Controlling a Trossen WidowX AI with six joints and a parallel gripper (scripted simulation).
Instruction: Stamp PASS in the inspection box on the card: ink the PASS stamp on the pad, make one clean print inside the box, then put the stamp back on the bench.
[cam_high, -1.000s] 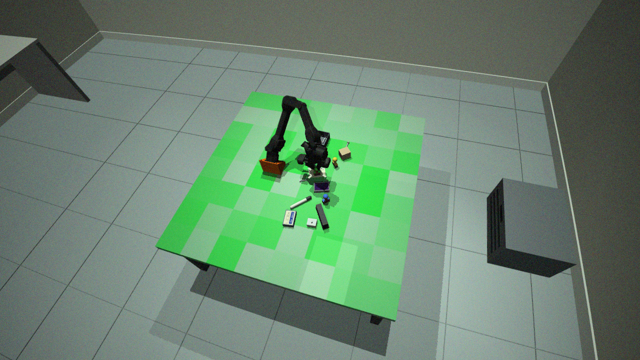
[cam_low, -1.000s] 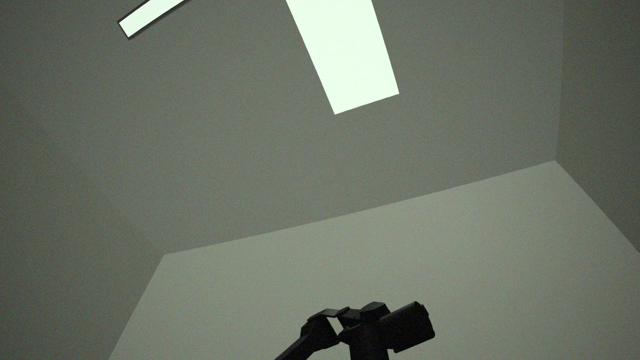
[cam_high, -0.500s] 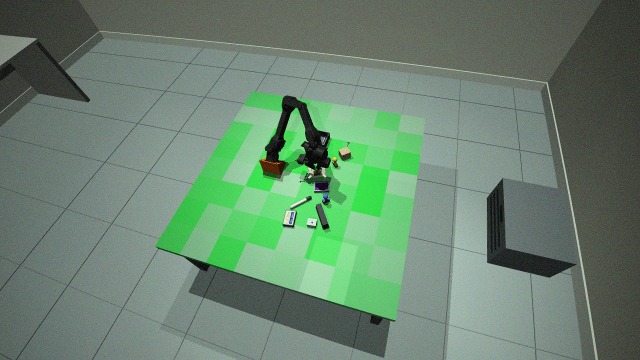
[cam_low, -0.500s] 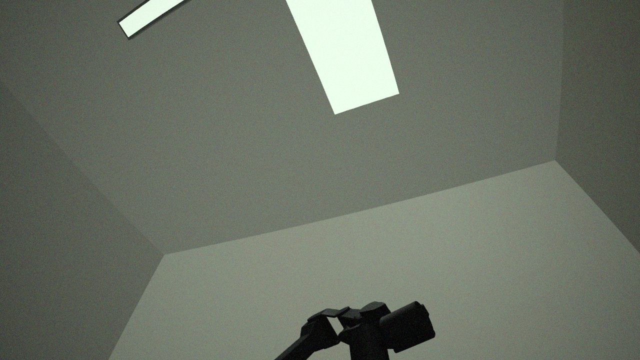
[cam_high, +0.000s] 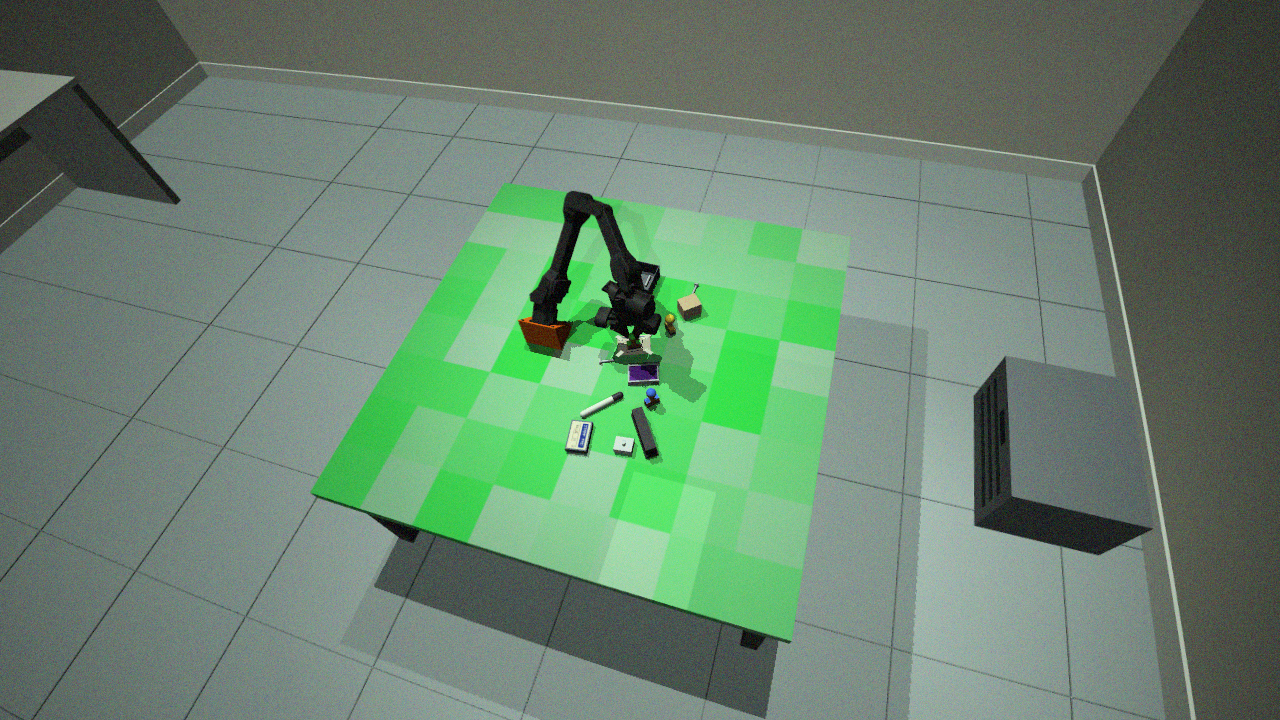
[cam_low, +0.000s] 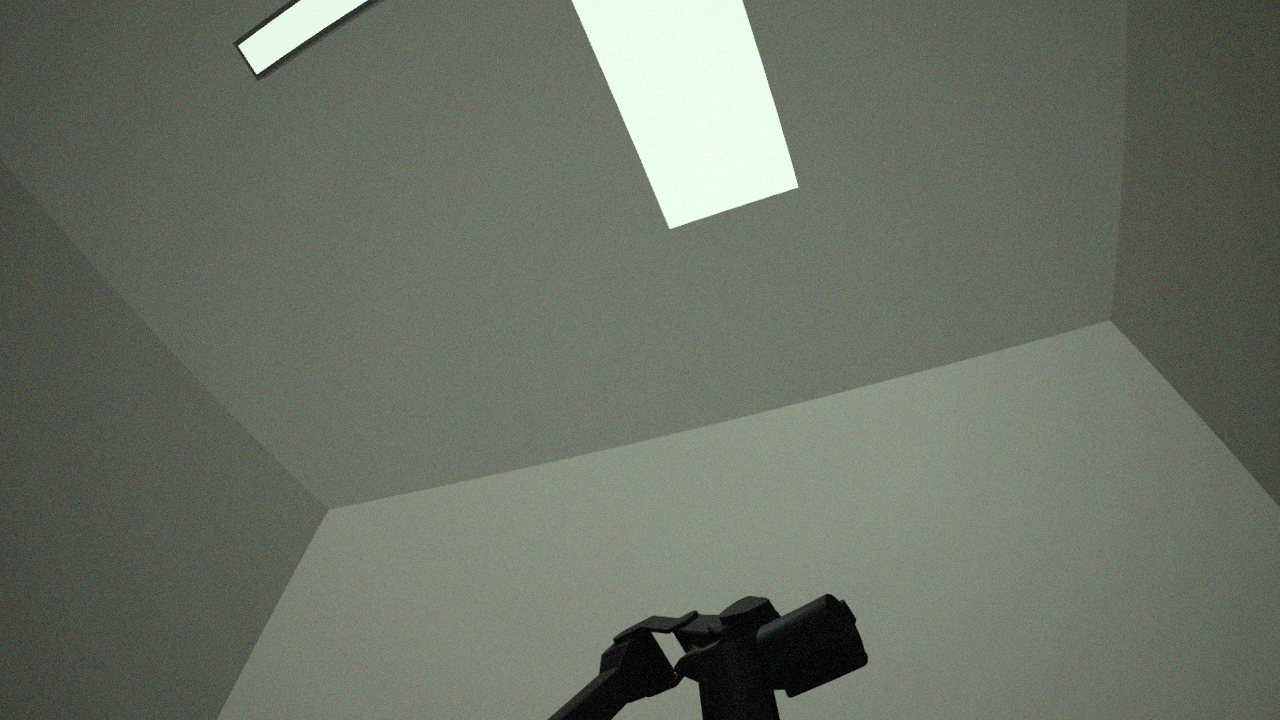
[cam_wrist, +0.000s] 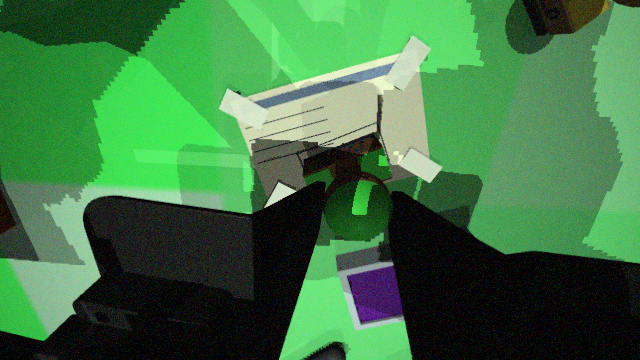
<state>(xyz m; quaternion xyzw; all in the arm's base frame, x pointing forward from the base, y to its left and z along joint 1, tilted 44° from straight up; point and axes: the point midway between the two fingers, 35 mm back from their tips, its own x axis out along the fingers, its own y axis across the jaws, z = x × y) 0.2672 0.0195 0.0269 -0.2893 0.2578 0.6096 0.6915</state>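
My gripper tip is 10 mm past the cream card, 10 mm to the right of it and 50 mm above it. The rest, counted from my gripper tip: red stamp 50 mm behind, 110 mm to the left, 30 mm below; then green-knobbed stamp 20 mm below; then purple ink pad 60 mm ahead, 90 mm to the right, 50 mm below.
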